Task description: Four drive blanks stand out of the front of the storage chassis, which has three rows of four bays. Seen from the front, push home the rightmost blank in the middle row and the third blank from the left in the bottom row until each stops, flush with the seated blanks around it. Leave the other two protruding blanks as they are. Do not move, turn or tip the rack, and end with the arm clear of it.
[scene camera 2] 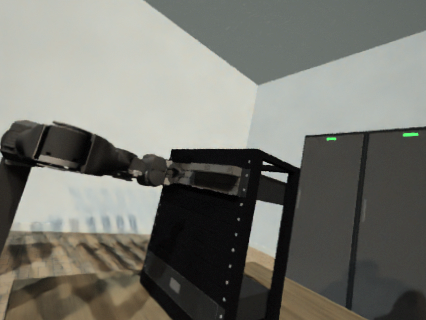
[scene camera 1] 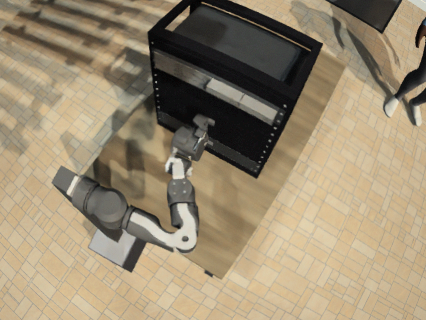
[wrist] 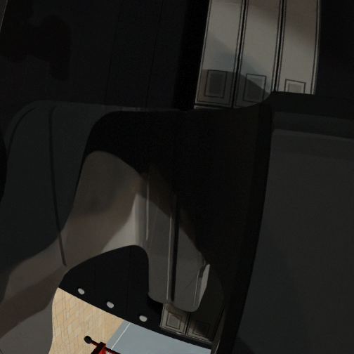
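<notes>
The light grey storage chassis [scene camera 1: 175, 69] [scene camera 2: 220, 182] sits high in the black rack [scene camera 1: 220, 65] [scene camera 2: 248, 215]. In scene camera 1, two neighbouring blanks, one nearer the middle [scene camera 1: 225, 90] and one at the right [scene camera 1: 260, 106], stand out of its front. In the wrist view, several blank fronts [wrist: 257, 50] show at the upper right and parts of others [wrist: 174, 320] at the bottom. My gripper [scene camera 1: 210, 121] [scene camera 2: 176, 176] [wrist: 189, 210] is shut and empty, in front of the chassis, left of its right end. Contact with a blank cannot be told. The hand hides part of the front; the lower rows are unclear.
The rack stands upright on a wooden surface [scene camera 1: 225, 220]. A dark panel [scene camera 1: 232, 152] [scene camera 2: 197, 295] crosses its bottom. The arm [scene camera 1: 182, 195] [scene camera 2: 70, 147] reaches in from the rack's front. Dark cabinets [scene camera 2: 325, 215] stand beyond the rack. A person's legs [scene camera 1: 412, 85] show at the far right.
</notes>
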